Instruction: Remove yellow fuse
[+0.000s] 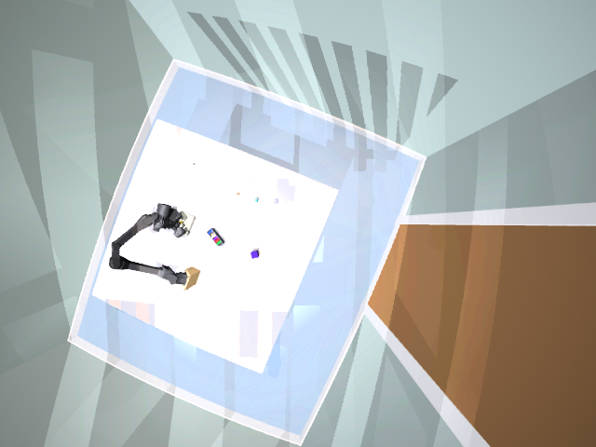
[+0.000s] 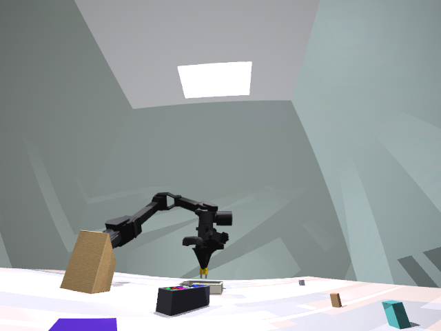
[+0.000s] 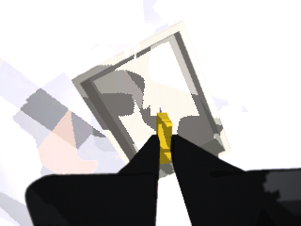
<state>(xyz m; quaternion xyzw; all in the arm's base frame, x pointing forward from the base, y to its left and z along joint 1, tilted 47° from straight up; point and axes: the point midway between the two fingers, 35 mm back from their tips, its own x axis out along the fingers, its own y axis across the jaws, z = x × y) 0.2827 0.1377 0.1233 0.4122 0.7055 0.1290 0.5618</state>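
Now: the yellow fuse 1 cm below my gripper tip. Also, from my gripper tip: blue fuse 19 cm to the right, 5 cm below, 2 cm ahead; small grey piece 37 cm ahead, 11 cm to the left, 6 cm below; beige tray 7 cm below.
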